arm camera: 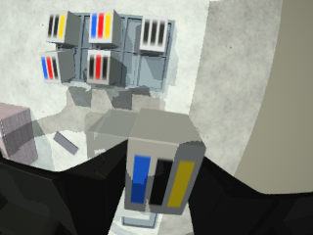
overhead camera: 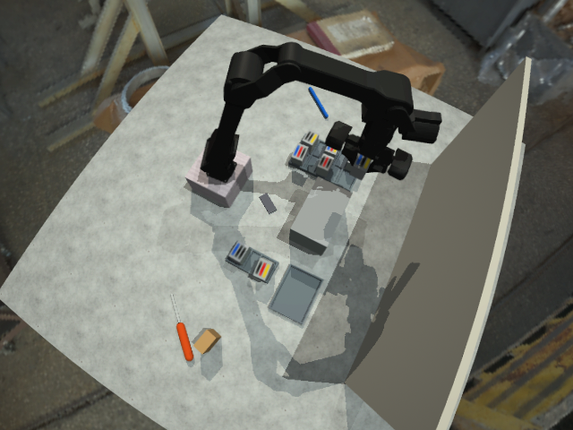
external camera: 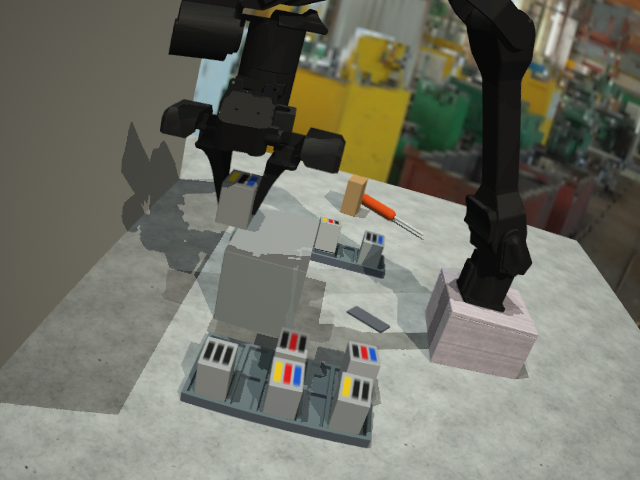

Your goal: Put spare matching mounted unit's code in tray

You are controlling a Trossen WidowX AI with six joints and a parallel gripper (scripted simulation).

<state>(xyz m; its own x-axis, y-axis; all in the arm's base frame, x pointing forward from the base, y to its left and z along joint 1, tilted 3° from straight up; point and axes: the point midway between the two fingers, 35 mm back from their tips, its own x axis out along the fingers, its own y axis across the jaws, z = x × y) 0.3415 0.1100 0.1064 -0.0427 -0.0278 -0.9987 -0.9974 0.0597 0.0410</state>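
The grey tray lies 32 cm to the right of my gripper tip, 17 cm below it and 2 cm behind it. Round my gripper tip: mounted unit: 12 cm below, 10 cm to the right, 4 cm behind; then tall panel: 21 cm ahead, 13 cm to the right, 5 cm above; then spare: 2 cm above.
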